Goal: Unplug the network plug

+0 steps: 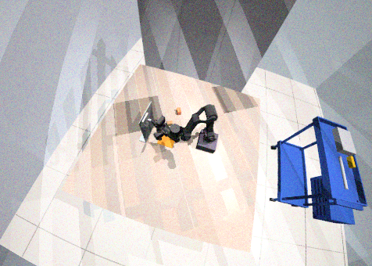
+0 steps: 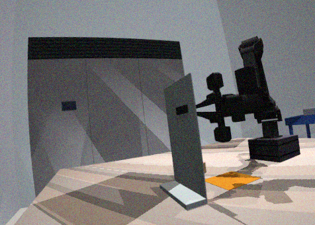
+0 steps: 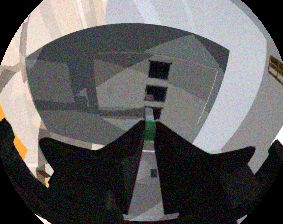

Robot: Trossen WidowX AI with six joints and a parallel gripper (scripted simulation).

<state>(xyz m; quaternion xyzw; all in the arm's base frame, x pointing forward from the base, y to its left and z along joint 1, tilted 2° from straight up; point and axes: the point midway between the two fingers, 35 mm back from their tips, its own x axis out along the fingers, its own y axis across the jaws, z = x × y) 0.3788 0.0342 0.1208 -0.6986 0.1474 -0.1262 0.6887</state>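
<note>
The orange marked square is 21 cm below my gripper tip, 11 cm behind it and 1 cm to the left of it. Also, from my gripper tip: grey panel: 8 cm below, 4 cm ahead, 1 cm to the left; network plug: right at my gripper tip.
</note>
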